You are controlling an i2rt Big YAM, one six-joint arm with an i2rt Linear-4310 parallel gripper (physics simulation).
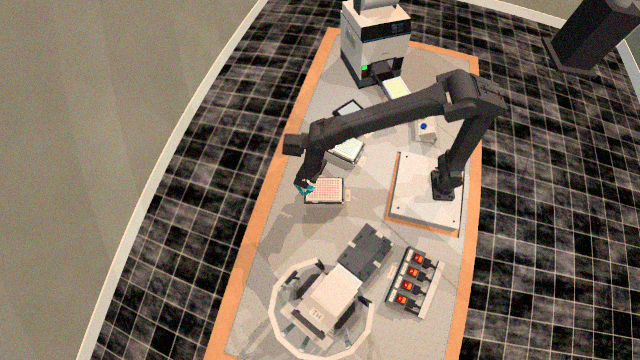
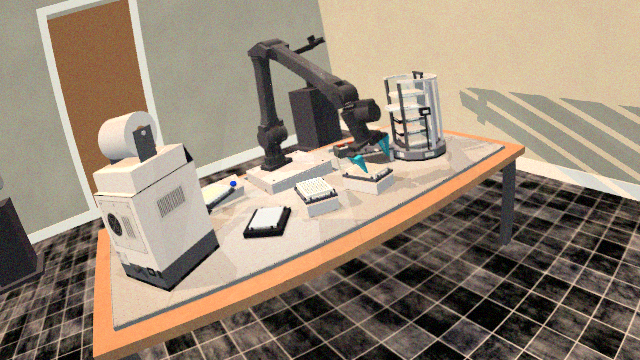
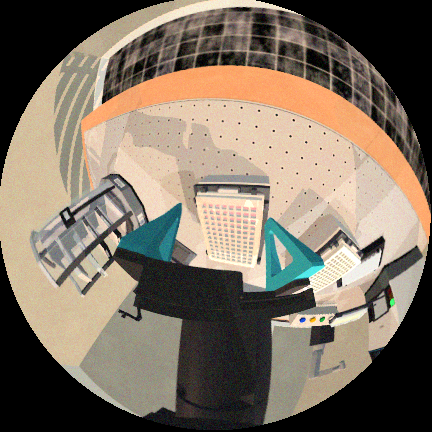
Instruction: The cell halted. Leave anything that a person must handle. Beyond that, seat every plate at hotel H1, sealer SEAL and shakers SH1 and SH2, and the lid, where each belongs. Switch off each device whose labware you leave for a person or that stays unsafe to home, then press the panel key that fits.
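Frame: origin at the arm's base, x ahead, y left, z up, level; metres.
Seen in the pictures: gripper, fingertip midpoint: (image 1: 308, 185) (image 2: 377, 164) (image 3: 226, 214); arm's base, link origin: (image 1: 441, 186) (image 2: 276, 165).
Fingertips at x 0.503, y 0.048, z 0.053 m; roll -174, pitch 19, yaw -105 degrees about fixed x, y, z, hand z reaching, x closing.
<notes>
Offsets run from my fingertips to a thing's middle. "spot": to the spot under its first point.
My gripper (image 1: 305, 190) (image 2: 377, 165) (image 3: 226, 214) is open and empty, its teal fingertips above and to either side of a red-welled plate {0.029 m down, 0.054 m back, 0.003 m left} (image 1: 328, 189) (image 3: 232, 230) on a shaker block. A pale-welled plate {0.029 m down, 0.113 m back, 0.184 m right} (image 1: 348, 148) (image 2: 315, 188) (image 3: 334, 268) sits on the neighbouring block. The shaker labels are unreadable. A pale flat piece, perhaps the lid {0.067 m down, 0.155 m back, 0.353 m right} (image 1: 350, 107) (image 2: 266, 218), lies on a low black holder. A yellow-topped plate {0.016 m up, 0.332 m back, 0.445 m right} (image 1: 396, 87) (image 2: 218, 192) is at the tray of the sealer {0.137 m up, 0.224 m back, 0.685 m right} (image 1: 376, 42) (image 2: 155, 215), which shows a green light. Hotel H1 (image 1: 272, 310) (image 2: 420, 153) (image 3: 138, 200) holds shelves; their seating is unclear.
A dark platform {0.053 m down, 0.214 m back, 0.215 m left} (image 1: 367, 250) adjoins the hotel. A strip with several red switches {spot: 0.039 m down, 0.370 m back, 0.277 m left} (image 1: 410, 272) is beside it. The key panel {0.049 m down, 0.467 m back, 0.371 m right} (image 1: 426, 132) (image 3: 312, 319) has blue, yellow and green keys. The arm stands on a white base plate (image 1: 417, 200) (image 2: 295, 176).
</notes>
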